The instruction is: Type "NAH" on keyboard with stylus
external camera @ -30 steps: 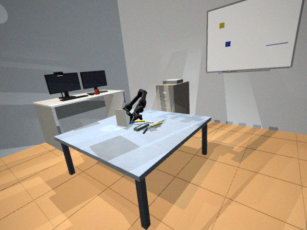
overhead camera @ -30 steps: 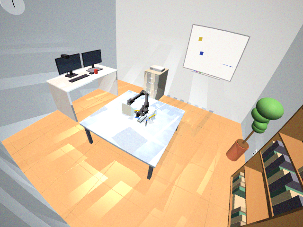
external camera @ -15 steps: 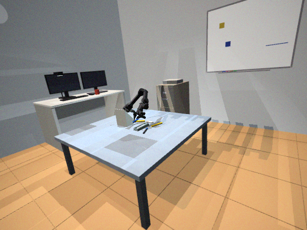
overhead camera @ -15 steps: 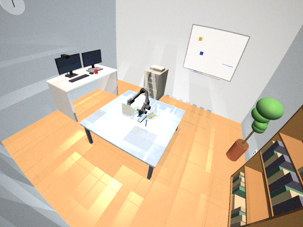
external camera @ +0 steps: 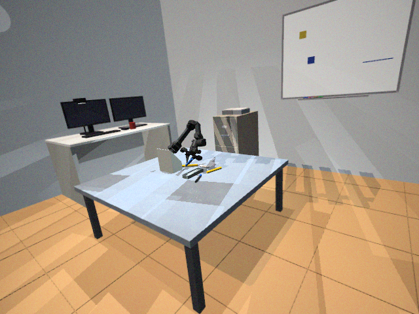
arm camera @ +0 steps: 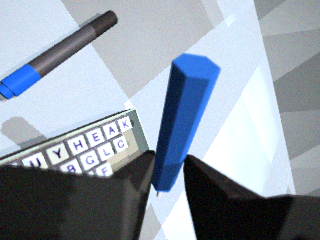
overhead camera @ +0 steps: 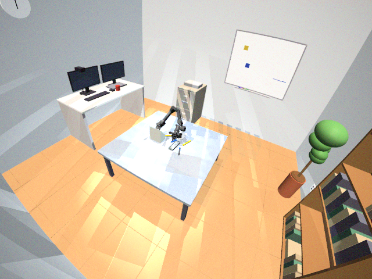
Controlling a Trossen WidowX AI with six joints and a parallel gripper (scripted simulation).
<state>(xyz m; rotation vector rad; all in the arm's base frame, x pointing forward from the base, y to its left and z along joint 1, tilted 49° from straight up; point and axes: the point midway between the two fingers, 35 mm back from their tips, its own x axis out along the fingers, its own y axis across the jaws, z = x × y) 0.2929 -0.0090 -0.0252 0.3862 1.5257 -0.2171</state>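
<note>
Now: the N key 12 cm to the left of my gripper tip and 10 cm below it. Round my gripper tip: dark pen 10 cm below, 10 cm ahead, 2 cm to the left; yellow pencil 19 cm to the left, 10 cm below, 10 cm ahead; blue stylus 1 cm below, 1 cm behind.
</note>
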